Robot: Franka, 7 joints.
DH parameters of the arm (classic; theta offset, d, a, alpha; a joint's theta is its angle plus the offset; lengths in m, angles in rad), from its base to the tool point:
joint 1: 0 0.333 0 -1.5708
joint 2: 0 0 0 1.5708
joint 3: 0 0.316 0.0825 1.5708
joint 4: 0 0 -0.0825 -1.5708
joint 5: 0 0.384 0 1.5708
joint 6: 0 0 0.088 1.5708
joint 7: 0 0.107 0 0
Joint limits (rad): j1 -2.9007..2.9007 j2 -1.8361..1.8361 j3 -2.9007..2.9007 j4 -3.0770..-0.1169 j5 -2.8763..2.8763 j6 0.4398..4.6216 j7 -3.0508..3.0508
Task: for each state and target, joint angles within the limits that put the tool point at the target. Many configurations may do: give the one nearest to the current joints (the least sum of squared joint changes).
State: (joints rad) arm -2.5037 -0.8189 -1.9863 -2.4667 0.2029 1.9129 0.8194
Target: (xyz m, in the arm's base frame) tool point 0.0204 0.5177 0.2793
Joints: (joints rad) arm -2.8070 -0.5988 -1.9692 -2.1251 0.2139 1.9141 0.8194
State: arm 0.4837 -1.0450 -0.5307 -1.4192 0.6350 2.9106 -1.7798
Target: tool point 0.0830 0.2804 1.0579
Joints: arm 0.8094 -0.4390 0.2817 -1.3487 0.5645 2.7692 -1.7798
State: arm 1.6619 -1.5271 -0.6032 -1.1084 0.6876 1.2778 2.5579
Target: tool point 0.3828 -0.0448 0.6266
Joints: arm 1.8526 -1.5448 -1.0148 -1.8712 0.4400 1.0162 2.5579
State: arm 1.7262 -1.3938 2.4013 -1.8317 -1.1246 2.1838 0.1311
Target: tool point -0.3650 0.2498 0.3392
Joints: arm 1.0909 -1.4652 1.6728 -2.4828 -1.1015 1.9791 0.1311
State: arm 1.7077 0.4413 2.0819 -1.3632 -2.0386 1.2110 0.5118
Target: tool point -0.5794 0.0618 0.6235
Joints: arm 1.8235 0.6212 1.8013 -1.7664 -1.9127 1.2440 0.5118
